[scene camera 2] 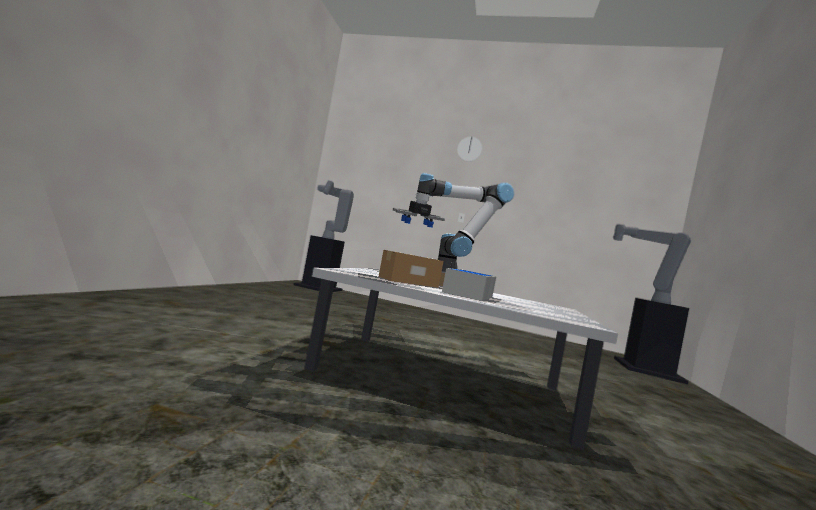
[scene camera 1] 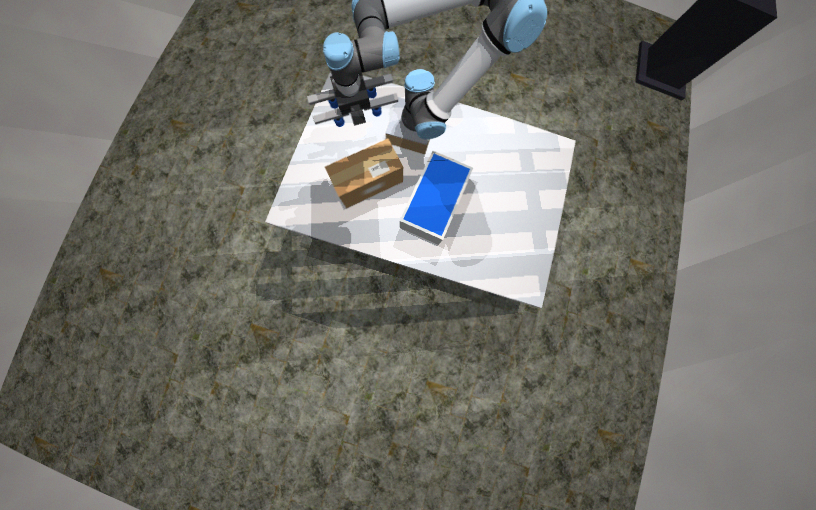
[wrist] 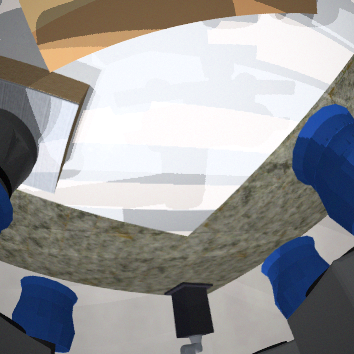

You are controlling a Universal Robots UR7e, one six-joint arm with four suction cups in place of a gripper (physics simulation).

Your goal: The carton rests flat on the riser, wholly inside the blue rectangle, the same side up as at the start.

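Pixels of known places: hand, tool point: [scene camera 2: 416, 223] [wrist: 158, 245]; arm's base, link origin: [scene camera 2: 445, 271] [wrist: 0, 145].
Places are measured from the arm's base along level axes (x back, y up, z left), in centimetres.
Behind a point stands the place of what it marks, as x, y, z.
Note:
The brown carton [scene camera 1: 361, 177] @[-39.7, 6.2, -13.1] [scene camera 2: 409, 269] @[-43.9, -1.5, -12.5] [wrist: 150, 22] @[-27.5, 6.2, -15.8] rests on the white table, with a pale label on its long side and another on its top. To its right stands the grey-white riser [scene camera 1: 421, 232] @[-53.1, -0.2, 18.0] [scene camera 2: 466, 285] @[-53.2, -3.2, 19.0], apart from the carton. The blue rectangle [scene camera 1: 436, 195] @[-36.2, 3.2, 19.4] covers most of the riser's top, and the carton lies outside it. My gripper [scene camera 1: 355, 107] @[-22.1, 24.5, -18.6] [scene camera 2: 417, 220] @[-22.1, 24.5, -18.6] hangs well above the table, behind and above the carton. Its four blue cups point down, touch nothing and hold nothing, so it is open. In the wrist view the carton is partly cut off by the top edge.
The white table [scene camera 1: 511, 264] @[-52.4, -8.9, 63.3] [scene camera 2: 541, 313] @[-52.0, -8.9, 54.7] carries everything. My arm's base stands on a block [scene camera 1: 406, 143] @[-12.2, -4.0, -1.7] [wrist: 45, 75] @[-12.2, -6.3, -4.4] with brown sides, behind the carton and riser. Two other grey robot arms [scene camera 2: 343, 210] [scene camera 2: 661, 258] stand on dark pedestals beyond the table.

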